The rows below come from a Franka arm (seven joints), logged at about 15 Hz.
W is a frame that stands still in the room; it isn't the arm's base.
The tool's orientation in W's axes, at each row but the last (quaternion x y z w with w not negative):
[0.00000 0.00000 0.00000 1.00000]
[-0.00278 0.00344 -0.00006 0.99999]
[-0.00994 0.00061 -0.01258 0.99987]
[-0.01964 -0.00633 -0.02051 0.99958]
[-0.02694 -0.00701 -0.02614 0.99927]
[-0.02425 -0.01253 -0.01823 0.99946]
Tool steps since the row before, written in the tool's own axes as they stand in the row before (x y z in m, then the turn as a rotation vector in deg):
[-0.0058 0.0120 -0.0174 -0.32 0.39 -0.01]
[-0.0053 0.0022 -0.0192 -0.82 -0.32 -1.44]
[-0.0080 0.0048 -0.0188 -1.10 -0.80 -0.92]
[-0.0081 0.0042 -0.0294 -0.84 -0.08 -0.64]
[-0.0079 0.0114 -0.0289 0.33 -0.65 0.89]
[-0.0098 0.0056 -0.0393 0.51 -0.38 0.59]
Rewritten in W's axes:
[-0.0058 0.0120 -0.0174 -0.32 0.39 -0.01]
[-0.0054 0.0021 -0.0192 -0.83 -0.33 -1.43]
[-0.0079 0.0046 -0.0189 -1.12 -0.79 -0.90]
[-0.0076 0.0034 -0.0296 -0.83 -0.07 -0.65]
[-0.0069 0.0102 -0.0296 0.28 -0.62 0.93]
[-0.0086 0.0040 -0.0398 0.48 -0.37 0.62]

